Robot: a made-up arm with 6 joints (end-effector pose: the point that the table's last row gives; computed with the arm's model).
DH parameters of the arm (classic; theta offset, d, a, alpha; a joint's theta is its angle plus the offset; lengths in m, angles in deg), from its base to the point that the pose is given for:
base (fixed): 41.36 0 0.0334 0
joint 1: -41.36 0.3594 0.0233 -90
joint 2: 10.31 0 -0.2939 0
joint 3: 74.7 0.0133 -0.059 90
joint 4: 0 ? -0.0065 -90
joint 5: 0 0.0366 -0.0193 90
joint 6: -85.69 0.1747 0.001 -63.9
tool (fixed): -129.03 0.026 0 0
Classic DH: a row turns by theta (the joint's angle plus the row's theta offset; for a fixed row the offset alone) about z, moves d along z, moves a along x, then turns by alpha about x.
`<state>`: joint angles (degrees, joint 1 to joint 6).
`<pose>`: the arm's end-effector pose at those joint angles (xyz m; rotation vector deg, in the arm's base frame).
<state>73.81 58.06 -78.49 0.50 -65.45 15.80</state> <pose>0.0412 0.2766 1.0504 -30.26 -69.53 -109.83</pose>
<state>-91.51 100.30 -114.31 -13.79 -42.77 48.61</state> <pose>0.1087 -0.5545 0.9770 100.55 -20.69 79.12</pose>
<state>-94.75 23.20 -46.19 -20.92 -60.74 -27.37</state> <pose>0.1131 -0.1028 0.9355 50.22 -28.54 2.69</pose>
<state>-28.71 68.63 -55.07 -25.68 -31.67 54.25</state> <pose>0.5492 -0.1381 0.6970 -149.72 -29.71 -78.91</pose>
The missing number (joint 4, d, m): 0.4009
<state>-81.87 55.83 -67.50 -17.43 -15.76 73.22</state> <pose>0.1750 -0.3865 0.8968 124.33 -37.87 107.44</pose>
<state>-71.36 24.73 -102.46 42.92 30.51 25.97</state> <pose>0.0732 0.2200 1.0875 121.21 17.13 113.97</pose>
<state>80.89 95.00 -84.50 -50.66 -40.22 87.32</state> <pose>-0.0322 0.6785 0.6935 -32.22 -118.32 -14.63</pose>
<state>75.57 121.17 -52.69 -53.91 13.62 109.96</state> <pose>0.1079 0.5025 0.0557 -130.98 -72.65 58.23</pose>
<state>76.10 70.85 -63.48 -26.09 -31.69 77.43</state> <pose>0.0388 0.5696 0.7647 -45.94 -98.23 -21.44</pose>
